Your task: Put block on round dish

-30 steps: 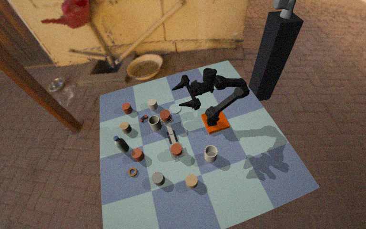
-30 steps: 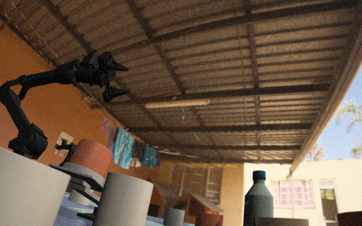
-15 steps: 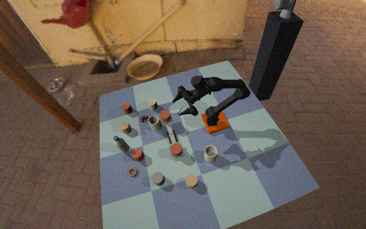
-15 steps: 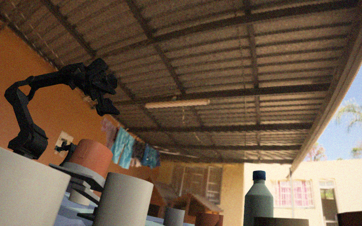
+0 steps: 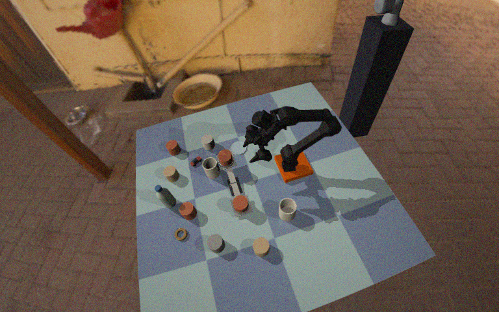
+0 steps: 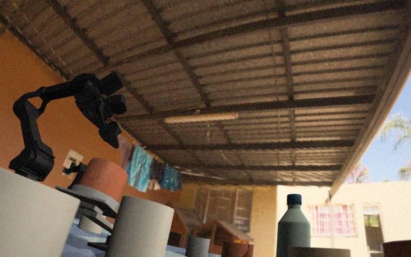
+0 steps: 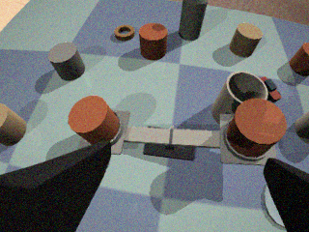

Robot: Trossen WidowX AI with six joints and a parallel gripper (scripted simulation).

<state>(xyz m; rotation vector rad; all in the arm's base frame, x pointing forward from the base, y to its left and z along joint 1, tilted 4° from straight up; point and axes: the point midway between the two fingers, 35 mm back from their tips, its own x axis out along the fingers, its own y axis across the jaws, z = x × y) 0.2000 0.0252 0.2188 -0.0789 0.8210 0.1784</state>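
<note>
The pale grey block is 7 cm ahead of my gripper tip, 15 cm to the left of it and 20 cm below it. The rest, counted from my gripper tip: grey balance (9 cm ahead, 2 cm to the left, 20 cm below); pale round dish (4 cm ahead, 23 cm to the right, 24 cm below); small toy (30 cm ahead, 18 cm to the right, 23 cm below).
</note>
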